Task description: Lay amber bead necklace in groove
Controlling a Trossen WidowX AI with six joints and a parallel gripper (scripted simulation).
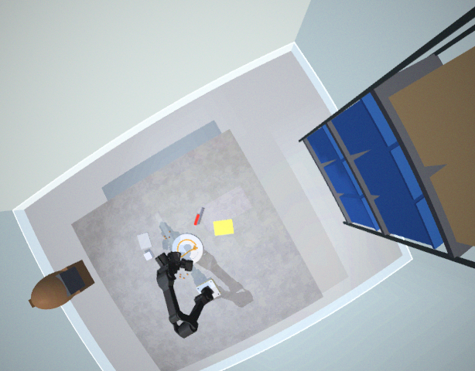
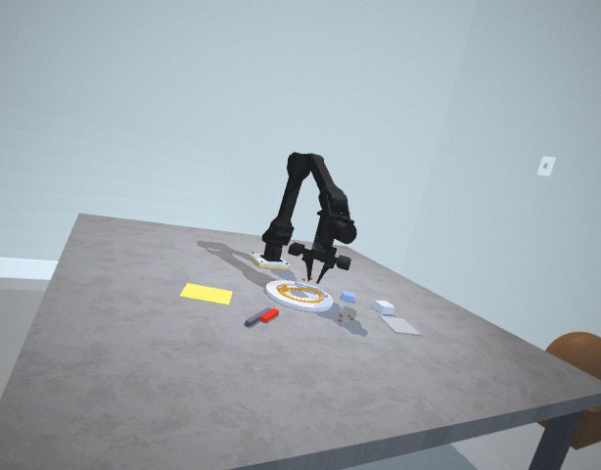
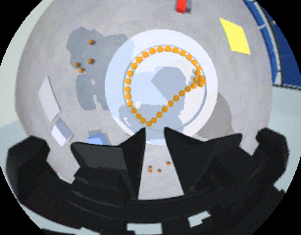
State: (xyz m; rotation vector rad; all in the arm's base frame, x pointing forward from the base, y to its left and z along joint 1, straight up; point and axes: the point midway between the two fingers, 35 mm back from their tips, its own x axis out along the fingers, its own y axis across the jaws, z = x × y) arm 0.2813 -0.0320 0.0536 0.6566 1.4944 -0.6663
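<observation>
The round white bead board lies 60 mm to the right of my gripper tip, 30 mm below it and 20 mm ahead of it. The rest, counted from my gripper tip: white block (170 mm to the left, 150 mm ahead, 30 mm below); then blue block (110 mm to the left, 50 mm ahead, 30 mm below); then grey tool (250 mm to the right, 120 mm ahead, 30 mm below).
</observation>
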